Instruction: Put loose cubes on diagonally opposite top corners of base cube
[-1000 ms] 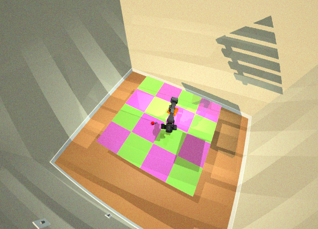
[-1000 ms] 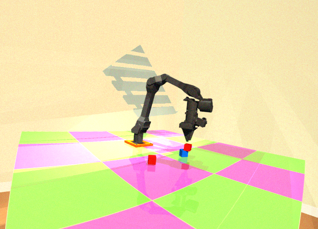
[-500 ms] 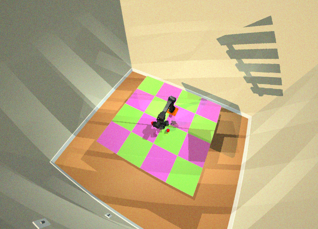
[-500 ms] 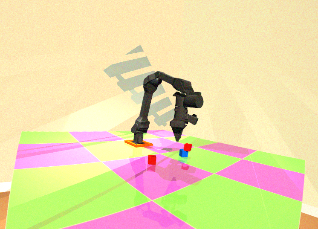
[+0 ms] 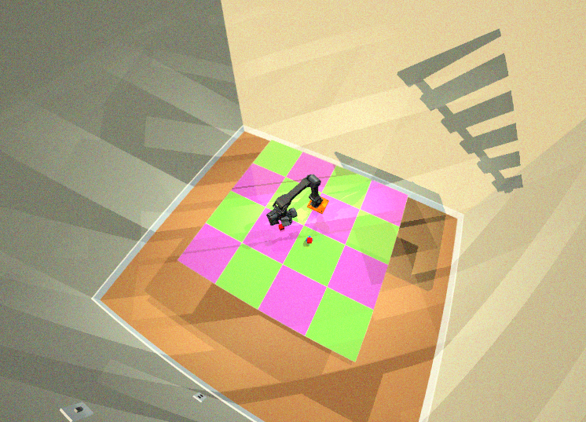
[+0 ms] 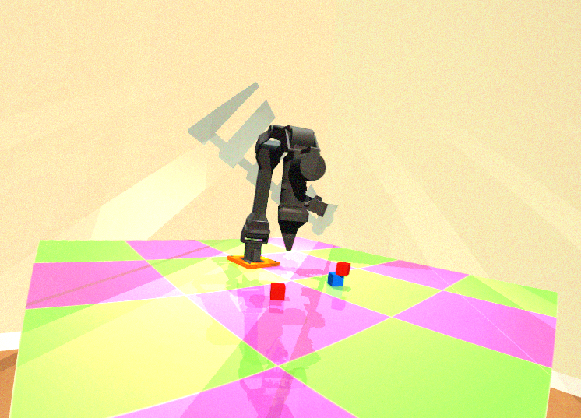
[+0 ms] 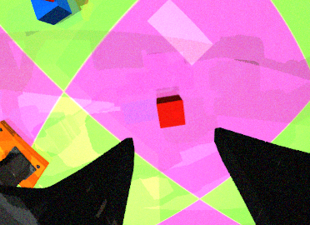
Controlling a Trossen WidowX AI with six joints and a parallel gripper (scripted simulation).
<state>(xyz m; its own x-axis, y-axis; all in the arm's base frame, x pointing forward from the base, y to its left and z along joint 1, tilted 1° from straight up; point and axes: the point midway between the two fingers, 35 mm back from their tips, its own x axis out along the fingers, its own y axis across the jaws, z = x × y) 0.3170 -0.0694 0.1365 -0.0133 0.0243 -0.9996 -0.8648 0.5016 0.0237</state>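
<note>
Right now my gripper tip is 210 mm to the right of the red cube, 70 mm above it and 30 mm past it. The rest, counted from my gripper tip: blue base cube: 200 mm to the left, 100 mm below, 40 mm behind.
</note>
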